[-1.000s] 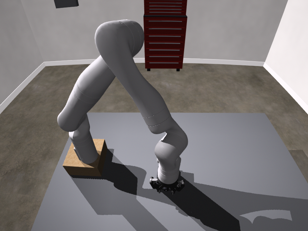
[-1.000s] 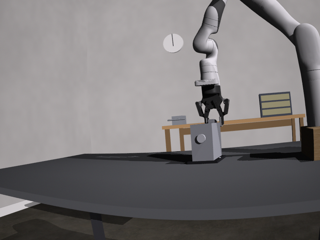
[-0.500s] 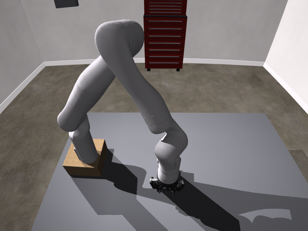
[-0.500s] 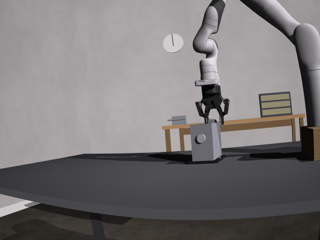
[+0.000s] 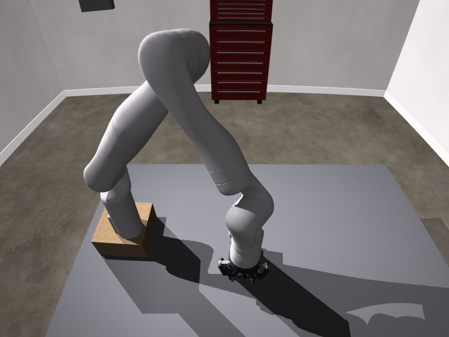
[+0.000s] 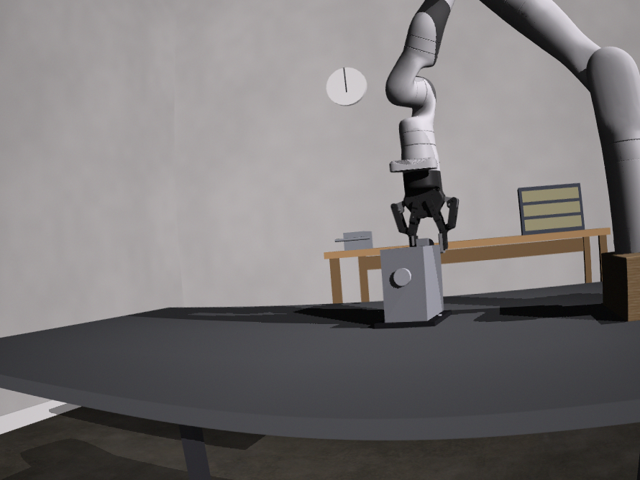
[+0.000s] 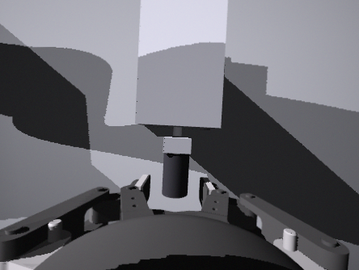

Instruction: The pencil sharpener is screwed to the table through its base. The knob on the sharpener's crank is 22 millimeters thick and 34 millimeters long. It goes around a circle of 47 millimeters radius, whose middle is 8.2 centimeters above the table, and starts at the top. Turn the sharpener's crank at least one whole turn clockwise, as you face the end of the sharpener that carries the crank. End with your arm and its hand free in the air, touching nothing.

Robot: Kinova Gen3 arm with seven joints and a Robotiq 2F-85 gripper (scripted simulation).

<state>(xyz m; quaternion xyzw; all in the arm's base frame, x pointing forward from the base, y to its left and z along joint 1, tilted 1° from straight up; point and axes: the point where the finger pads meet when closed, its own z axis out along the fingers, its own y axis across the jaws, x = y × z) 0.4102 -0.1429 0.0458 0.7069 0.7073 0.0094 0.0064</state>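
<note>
My hand is 2 cm to the right of the crank knob. From my hand the other things lie so: sharpener crank 2 cm to the left.
</note>
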